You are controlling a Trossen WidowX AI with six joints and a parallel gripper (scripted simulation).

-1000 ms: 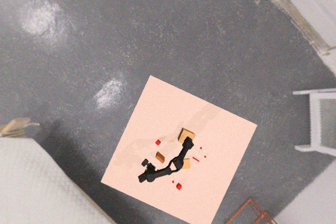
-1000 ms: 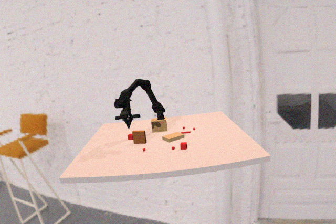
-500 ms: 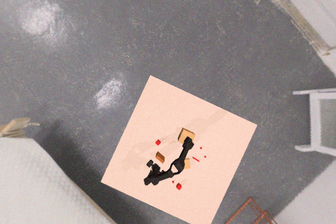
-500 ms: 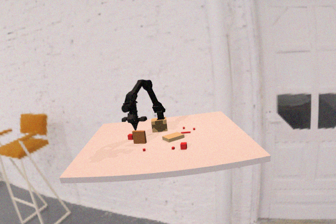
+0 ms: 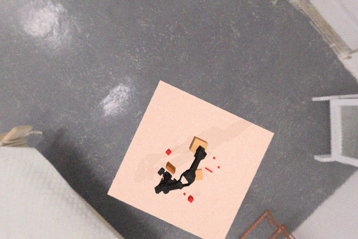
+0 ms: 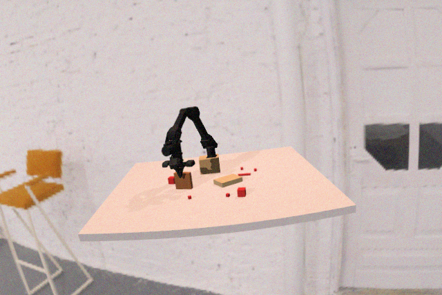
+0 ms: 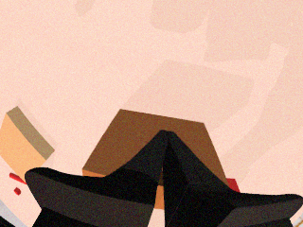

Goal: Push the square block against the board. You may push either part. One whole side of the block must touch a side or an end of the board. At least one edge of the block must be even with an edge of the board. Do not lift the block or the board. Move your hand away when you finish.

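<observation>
My gripper tip is now 40 mm past the square block and 30 mm above it. From my gripper tip the other things lie so: red stick 340 mm to the left, 230 mm behind, 70 mm below; then board 260 mm to the left, 110 mm behind, 70 mm below.
</observation>
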